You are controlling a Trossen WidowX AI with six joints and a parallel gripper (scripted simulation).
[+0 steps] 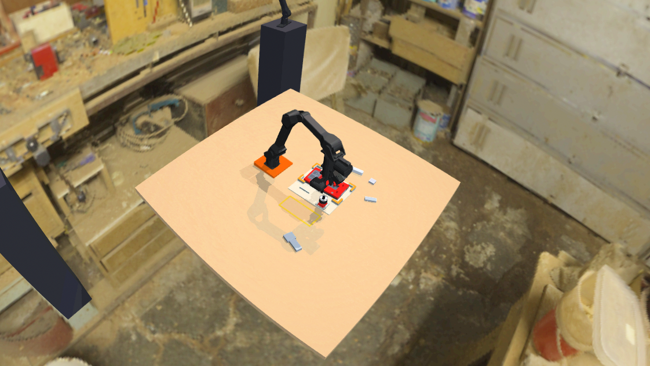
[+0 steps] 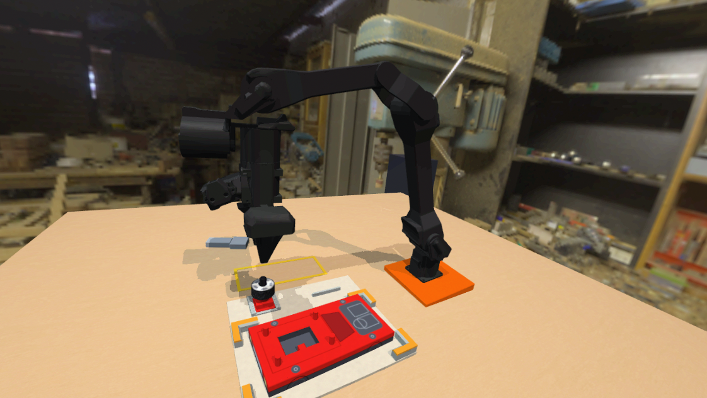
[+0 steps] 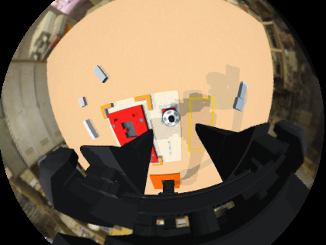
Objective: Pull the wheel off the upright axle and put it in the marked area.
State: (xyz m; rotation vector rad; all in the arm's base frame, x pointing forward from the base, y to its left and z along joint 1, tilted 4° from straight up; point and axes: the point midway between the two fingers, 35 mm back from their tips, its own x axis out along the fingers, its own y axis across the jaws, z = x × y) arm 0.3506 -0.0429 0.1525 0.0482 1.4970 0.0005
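Now: the wheel 7 cm below my gripper tip. The rest, counted from my gripper tip: black upright axle 8 cm below.
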